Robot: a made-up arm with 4 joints. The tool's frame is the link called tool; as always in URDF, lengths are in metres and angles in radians.
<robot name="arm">
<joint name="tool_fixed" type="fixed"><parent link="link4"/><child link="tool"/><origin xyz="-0.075 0.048 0.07" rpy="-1.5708 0 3.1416"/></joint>
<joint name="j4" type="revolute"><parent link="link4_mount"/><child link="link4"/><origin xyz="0.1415 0.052 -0.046" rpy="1.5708 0 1.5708"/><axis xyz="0 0 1"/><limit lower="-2.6" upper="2.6"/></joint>
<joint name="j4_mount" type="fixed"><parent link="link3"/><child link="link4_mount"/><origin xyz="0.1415 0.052 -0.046"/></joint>
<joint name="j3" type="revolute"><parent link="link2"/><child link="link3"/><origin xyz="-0.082 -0.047 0.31" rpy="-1.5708 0 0"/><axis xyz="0 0 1"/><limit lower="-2.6" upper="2.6"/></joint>
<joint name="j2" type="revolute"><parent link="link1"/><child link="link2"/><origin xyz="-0.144 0.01 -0.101" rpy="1.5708 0 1.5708"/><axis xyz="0 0 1"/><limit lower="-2.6" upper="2.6"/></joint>
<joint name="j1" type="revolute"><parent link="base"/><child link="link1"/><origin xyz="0 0 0.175" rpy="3.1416 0 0"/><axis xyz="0 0 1"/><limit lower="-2.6" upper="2.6"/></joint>
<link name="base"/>
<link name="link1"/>
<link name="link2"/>
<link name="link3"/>
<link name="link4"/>
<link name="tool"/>
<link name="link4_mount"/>
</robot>
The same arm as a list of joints. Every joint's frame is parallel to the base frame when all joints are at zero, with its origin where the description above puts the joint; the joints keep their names.
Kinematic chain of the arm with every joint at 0, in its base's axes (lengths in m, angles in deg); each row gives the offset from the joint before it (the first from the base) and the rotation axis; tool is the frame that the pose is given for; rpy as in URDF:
j1: xyz 0 0 0.175 axis -z
j2: xyz -0.144 -0.01 0.101 axis +x
j3: xyz 0.31 0.082 0.047 axis -z
j4: xyz -0.104 -0.283 0.092 axis -y
tool: xyz 0.075 -0.07 -0.048 rpy 0 0 0
Joint limits (deg, base to tool): -148.97..148.97 -148.97..148.97 -148.97..148.97 -148.97..148.97

